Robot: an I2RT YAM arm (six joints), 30 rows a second.
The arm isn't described. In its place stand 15 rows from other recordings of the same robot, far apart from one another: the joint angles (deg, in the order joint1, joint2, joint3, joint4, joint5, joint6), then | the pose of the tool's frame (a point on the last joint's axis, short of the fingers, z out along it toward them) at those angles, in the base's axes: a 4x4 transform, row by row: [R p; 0 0 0 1], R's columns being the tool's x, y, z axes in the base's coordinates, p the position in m.
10.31, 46.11, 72.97, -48.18, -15.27, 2.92 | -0.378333 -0.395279 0.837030 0.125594; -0.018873 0.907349 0.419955 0.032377; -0.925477 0.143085 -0.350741 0.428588; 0 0 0 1
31.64, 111.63, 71.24, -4.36, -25.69, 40.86 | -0.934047 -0.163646 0.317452 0.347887; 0.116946 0.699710 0.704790 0.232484; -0.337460 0.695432 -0.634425 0.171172; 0 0 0 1
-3.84, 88.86, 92.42, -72.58, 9.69, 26.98 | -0.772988 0.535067 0.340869 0.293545; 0.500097 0.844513 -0.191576 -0.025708; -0.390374 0.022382 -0.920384 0.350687; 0 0 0 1
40.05, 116.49, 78.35, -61.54, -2.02, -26.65 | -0.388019 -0.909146 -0.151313 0.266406; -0.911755 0.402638 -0.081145 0.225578; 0.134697 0.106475 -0.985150 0.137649; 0 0 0 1
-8.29, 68.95, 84.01, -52.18, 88.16, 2.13 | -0.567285 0.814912 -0.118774 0.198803; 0.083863 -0.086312 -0.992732 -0.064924; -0.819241 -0.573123 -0.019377 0.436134; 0 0 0 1
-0.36, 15.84, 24.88, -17.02, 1.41, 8.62 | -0.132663 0.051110 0.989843 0.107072; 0.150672 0.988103 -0.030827 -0.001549; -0.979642 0.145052 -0.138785 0.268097; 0 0 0 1
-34.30, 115.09, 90.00, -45.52, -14.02, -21.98 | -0.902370 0.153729 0.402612 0.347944; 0.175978 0.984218 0.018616 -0.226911; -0.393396 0.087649 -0.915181 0.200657; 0 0 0 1
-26.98, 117.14, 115.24, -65.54, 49.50, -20.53 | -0.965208 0.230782 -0.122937 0.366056; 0.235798 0.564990 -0.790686 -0.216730; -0.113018 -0.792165 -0.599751 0.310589; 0 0 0 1
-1.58, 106.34, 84.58, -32.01, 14.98, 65.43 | -0.172173 0.807907 0.563599 0.407711; 0.883630 0.379542 -0.274126 -0.020451; -0.435378 0.450816 -0.779238 0.244304; 0 0 0 1
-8.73, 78.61, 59.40, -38.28, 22.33, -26.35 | -0.898823 -0.063293 0.433718 0.271177; -0.277361 0.848337 -0.450994 -0.055325; -0.339394 -0.525660 -0.780060 0.258175; 0 0 0 1
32.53, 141.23, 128.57, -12.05, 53.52, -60.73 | -0.430641 -0.162657 0.887745 0.491307; -0.889810 0.241036 -0.387479 0.279408; -0.150952 -0.956789 -0.248534 0.243881; 0 0 0 1
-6.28, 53.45, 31.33, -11.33, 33.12, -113.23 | -0.284502 -0.718353 0.634844 0.195639; -0.742966 -0.253282 -0.619556 -0.041098; 0.605854 -0.647933 -0.461653 0.231689; 0 0 0 1
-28.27, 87.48, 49.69, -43.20, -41.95, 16.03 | -0.764226 0.490140 0.419192 0.235423; 0.644164 0.548033 0.533584 -0.099582; 0.031800 0.677807 -0.734552 0.175297; 0 0 0 1
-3.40, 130.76, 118.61, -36.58, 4.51, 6.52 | -0.732841 0.195376 0.651745 0.515648; 0.156937 0.980595 -0.117493 -0.033439; -0.662053 0.016179 -0.749282 0.238265; 0 0 0 1
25.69, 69.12, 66.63, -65.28, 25.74, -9.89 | -0.780138 -0.382098 0.495365 0.199017; -0.546972 0.800916 -0.243629 0.078582; -0.303655 -0.461015 -0.833822 0.311280; 0 0 0 1
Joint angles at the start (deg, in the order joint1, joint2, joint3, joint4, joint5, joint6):
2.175 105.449 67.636 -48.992 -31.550 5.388
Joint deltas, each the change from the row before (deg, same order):
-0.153 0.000 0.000 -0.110 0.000 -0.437
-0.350 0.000 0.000 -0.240 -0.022 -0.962
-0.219 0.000 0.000 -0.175 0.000 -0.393
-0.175 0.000 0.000 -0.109 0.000 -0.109
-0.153 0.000 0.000 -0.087 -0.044 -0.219
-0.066 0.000 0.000 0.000 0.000 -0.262
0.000 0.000 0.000 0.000 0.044 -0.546
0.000 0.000 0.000 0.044 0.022 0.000
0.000 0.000 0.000 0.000 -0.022 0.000
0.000 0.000 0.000 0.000 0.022 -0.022
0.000 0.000 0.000 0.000 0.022 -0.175
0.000 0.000 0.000 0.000 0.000 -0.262
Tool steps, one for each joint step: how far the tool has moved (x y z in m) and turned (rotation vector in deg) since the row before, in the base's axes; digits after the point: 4 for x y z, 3 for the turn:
-0.0001 -0.0009 0.0000 -0.016 -0.119 0.219
-0.0003 -0.0020 0.0000 -0.012 -0.264 0.470
-0.0002 -0.0013 0.0000 -0.015 -0.031 0.115
-0.0001 -0.0010 0.0000 -0.005 0.052 -0.082
-0.0001 -0.0008 0.0000 0.036 -0.027 0.035
0.0000 -0.0004 0.0000 -0.007 -0.138 0.157
0.0000 0.0000 0.0000 -0.059 -0.287 0.463
0.0001 0.0000 0.0000 -0.021 -0.044 -0.001
0.0000 0.0000 0.0000 0.022 0.000 0.001
0.0000 0.0000 0.0000 -0.023 -0.012 0.018
0.0000 0.0000 0.0000 -0.027 -0.092 0.148
0.0000 0.0000 0.0000 -0.007 -0.137 0.223

